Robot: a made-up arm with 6 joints.
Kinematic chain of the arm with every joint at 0, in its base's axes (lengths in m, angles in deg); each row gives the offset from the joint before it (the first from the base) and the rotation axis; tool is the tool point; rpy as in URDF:
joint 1: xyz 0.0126 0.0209 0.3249 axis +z
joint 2: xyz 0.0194 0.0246 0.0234 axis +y
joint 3: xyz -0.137 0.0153 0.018 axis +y
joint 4: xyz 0.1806 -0.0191 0.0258 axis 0.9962 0 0.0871
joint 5: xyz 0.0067 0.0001 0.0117 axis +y
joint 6: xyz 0.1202 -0.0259 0.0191 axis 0.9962 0 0.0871
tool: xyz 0.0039 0.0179 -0.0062 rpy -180 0 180
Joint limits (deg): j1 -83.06..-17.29 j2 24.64..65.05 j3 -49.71..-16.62 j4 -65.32..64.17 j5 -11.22..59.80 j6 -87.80..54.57
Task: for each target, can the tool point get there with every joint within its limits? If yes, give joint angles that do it. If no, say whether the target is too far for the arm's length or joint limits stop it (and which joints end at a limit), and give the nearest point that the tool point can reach.
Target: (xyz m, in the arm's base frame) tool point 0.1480 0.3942 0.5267
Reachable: no: joint limits stop it (at a limit: joint 1, joint 2, joint 3, joint 4, joint 5) | nearest point 0.1770 0.0794 0.5078 | short by 0.317 m
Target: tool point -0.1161 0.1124 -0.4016
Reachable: no: too far | nearest point 0.0245 -0.0710 0.2428 | short by 0.685 m
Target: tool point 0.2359 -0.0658 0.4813
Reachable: yes | joints -26.30 38.97 -32.04 -12.44 -5.43 24.10
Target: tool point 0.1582 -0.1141 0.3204
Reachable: yes | joints -48.98 59.05 -36.45 9.81 47.68 -33.08
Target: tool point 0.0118 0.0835 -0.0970
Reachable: no: joint limits stop it (at a limit: joint 1, joint 2, joint 3, joint 6) | nearest point 0.1082 0.0229 0.2420 | short by 0.358 m
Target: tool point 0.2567 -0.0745 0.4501
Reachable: yes | joints -22.35 51.05 -39.65 27.48 -3.15 -14.86
